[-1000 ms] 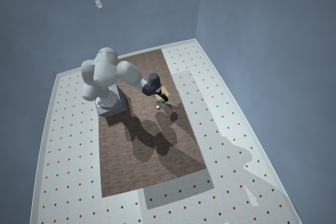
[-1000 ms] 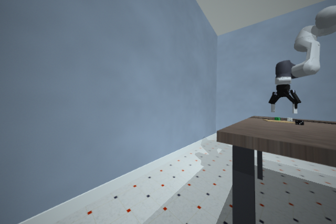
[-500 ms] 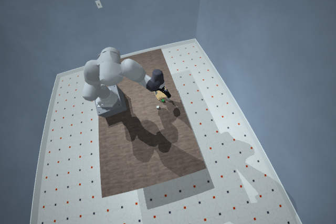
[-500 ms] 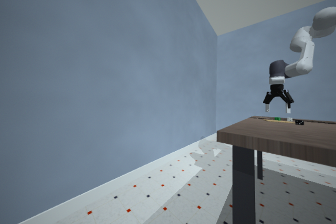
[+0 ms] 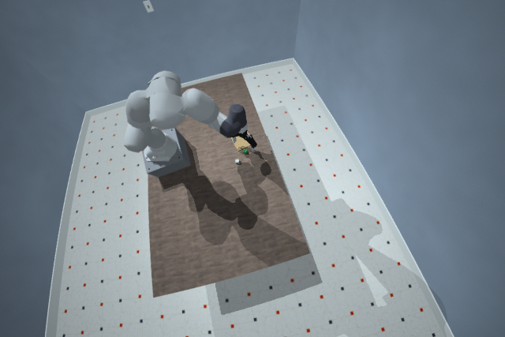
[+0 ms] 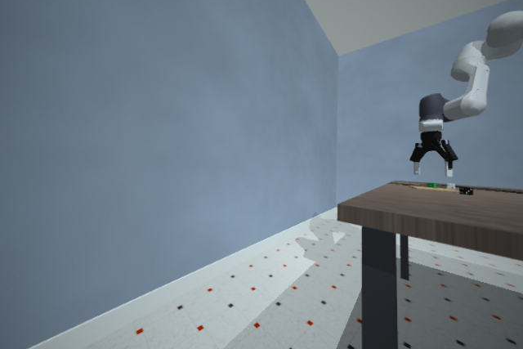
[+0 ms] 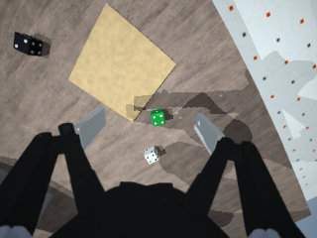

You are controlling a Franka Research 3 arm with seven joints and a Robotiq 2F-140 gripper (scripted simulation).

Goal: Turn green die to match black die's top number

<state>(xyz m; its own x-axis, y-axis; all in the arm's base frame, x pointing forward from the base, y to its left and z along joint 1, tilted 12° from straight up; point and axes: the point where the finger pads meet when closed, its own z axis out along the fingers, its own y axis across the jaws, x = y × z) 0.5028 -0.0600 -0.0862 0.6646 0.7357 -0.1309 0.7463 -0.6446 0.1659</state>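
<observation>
My hand is 90 mm past the black die, 210 mm to the right of it and 60 mm above it. The rest, counted from my hand: green die 20 mm to the right, 60 mm below; then white die 70 mm behind, 80 mm to the right, 60 mm below; then tan mat 90 mm to the left, 70 mm below.
</observation>
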